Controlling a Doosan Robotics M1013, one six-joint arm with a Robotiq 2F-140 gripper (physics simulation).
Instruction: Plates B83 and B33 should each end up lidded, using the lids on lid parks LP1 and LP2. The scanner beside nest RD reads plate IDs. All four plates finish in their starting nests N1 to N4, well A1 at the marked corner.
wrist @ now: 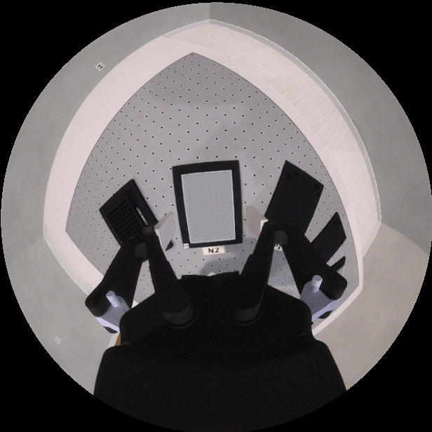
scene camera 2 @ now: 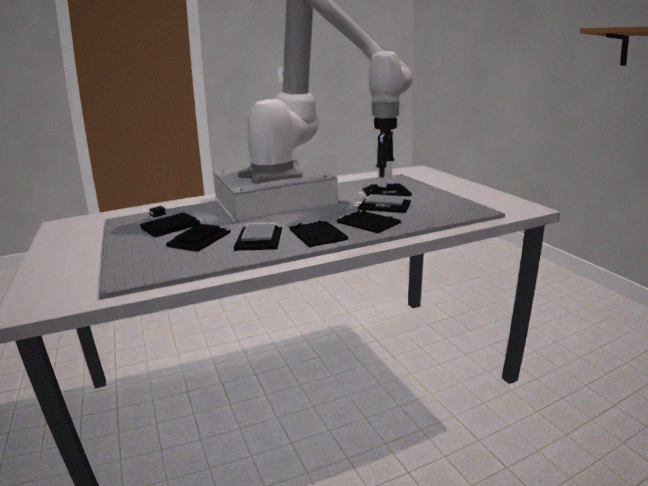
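Seen in the pictures: gripper, fingertip midpoint: [scene camera 2: 385,182]; arm's base at its link origin: [scene camera 2: 272,175].
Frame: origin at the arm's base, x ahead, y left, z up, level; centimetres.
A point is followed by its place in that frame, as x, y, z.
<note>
A pale, flat-topped plate [scene camera 2: 386,199] @(27.2, 33.2, -6.4) [wrist: 209,207] lies in the black nest N2 [wrist: 177,215], inside its rim, with the N2 label nearest the gripper base. Its ID and whether it carries a lid cannot be told. My gripper [scene camera 2: 384,183] @(25.9, 33.3, -0.8) [wrist: 209,217] is open and empty, its pale fingertips apart on both sides of N2 and above it. Another black holder [scene camera 2: 400,190] @(15.7, 44.7, -7.3) [wrist: 125,212] with a dark gridded top stands beside N2, at the left in the wrist view. A second pale plate or lid [scene camera 2: 258,231] @(40.8, -14.1, -6.4) lies on a black holder [scene camera 2: 256,246] @(47.5, -16.1, -8.2) farther along the row.
A flat black holder [scene camera 2: 369,221] @(41.1, 20.5, -8.2) [wrist: 295,194] stands on N2's other side; its label is partly hidden. More black holders [scene camera 2: 318,233] @(44.7, 2.7, -8.2) [scene camera 2: 198,237] @(37.7, -31.1, -6.6) [scene camera 2: 170,224] @(18.9, -39.0, -7.5) continue the arc around the robot base [scene camera 2: 282,196] @(16.5, -0.7, -3.9). A small black box [scene camera 2: 157,210] @(5.2, -43.1, -6.0) stands at the far left.
</note>
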